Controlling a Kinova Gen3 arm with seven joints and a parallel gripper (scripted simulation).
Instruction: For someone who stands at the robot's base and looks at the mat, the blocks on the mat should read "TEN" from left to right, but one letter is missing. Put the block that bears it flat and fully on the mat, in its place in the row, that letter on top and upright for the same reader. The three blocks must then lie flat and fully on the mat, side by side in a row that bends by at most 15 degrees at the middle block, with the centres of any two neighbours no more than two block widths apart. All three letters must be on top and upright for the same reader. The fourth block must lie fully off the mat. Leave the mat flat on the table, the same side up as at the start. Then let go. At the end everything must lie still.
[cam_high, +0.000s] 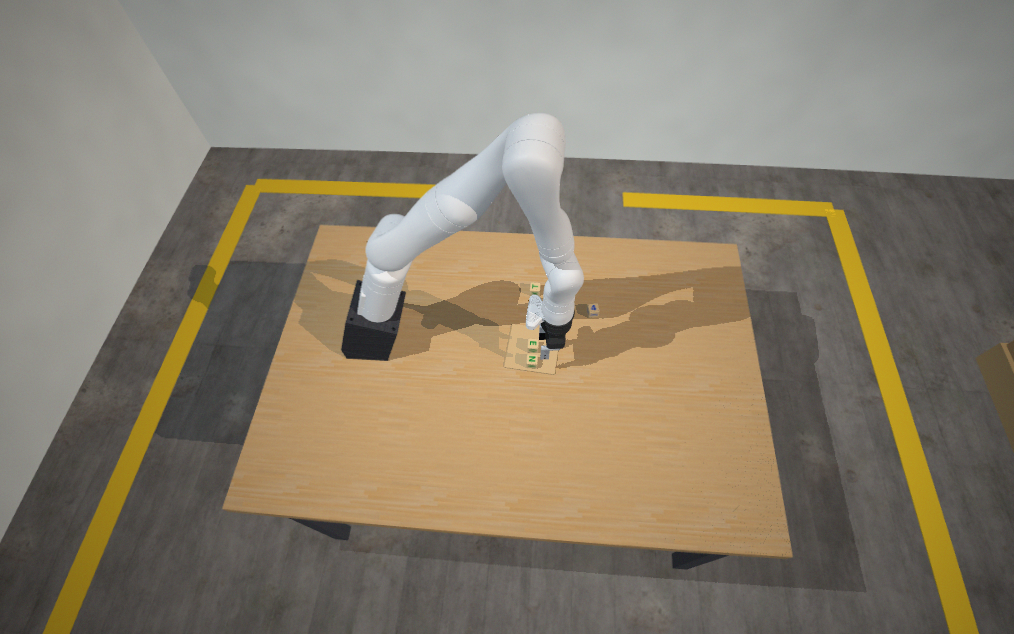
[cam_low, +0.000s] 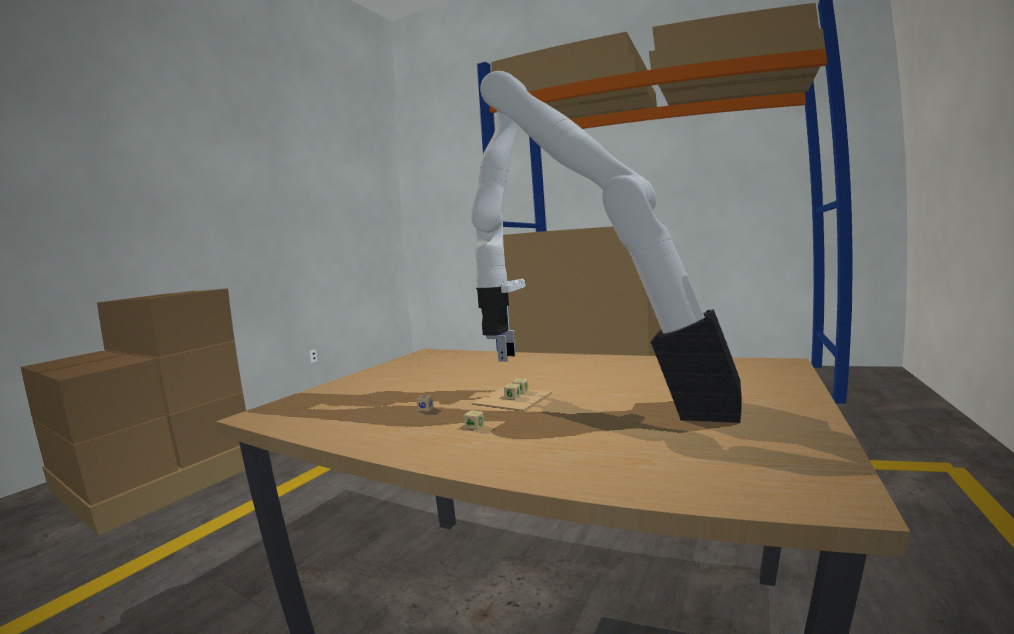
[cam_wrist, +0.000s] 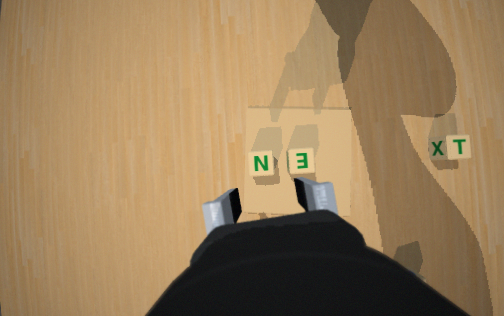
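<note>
Right now the T block is 1 cm behind my hand, 24 cm to the left of it and 9 cm below it. From my hand the other things lie so: mat 2 cm behind, 5 cm to the left, 10 cm below; E block 2 cm behind, 5 cm to the left, 9 cm below.
</note>
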